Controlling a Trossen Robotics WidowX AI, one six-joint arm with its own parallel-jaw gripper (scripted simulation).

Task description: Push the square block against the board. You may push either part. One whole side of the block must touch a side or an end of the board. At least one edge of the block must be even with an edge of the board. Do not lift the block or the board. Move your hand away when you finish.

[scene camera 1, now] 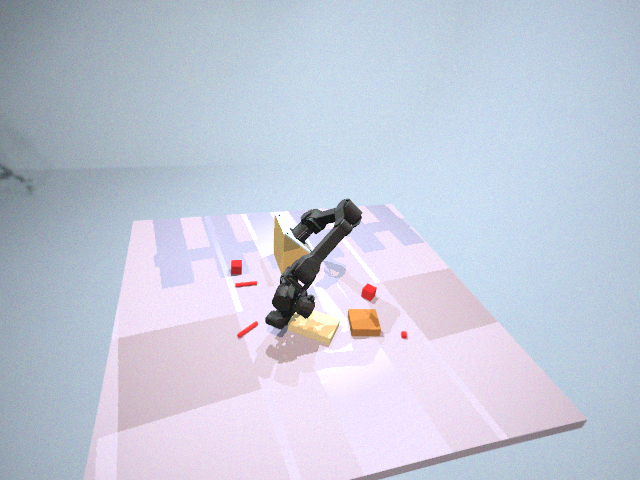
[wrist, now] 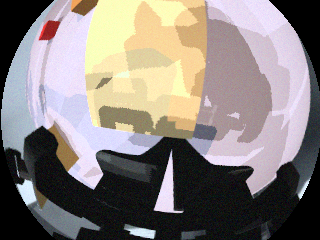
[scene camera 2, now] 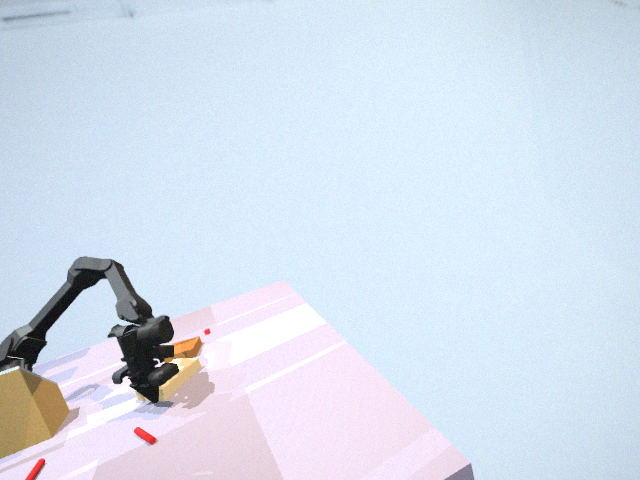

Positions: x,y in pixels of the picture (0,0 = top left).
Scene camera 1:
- my gripper: 286,324
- pale yellow board: 319,326
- orange square block: 363,322
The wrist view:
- my gripper: 173,133
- pale yellow board: 144,73
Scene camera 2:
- my gripper: 156,402
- pale yellow board: 187,367
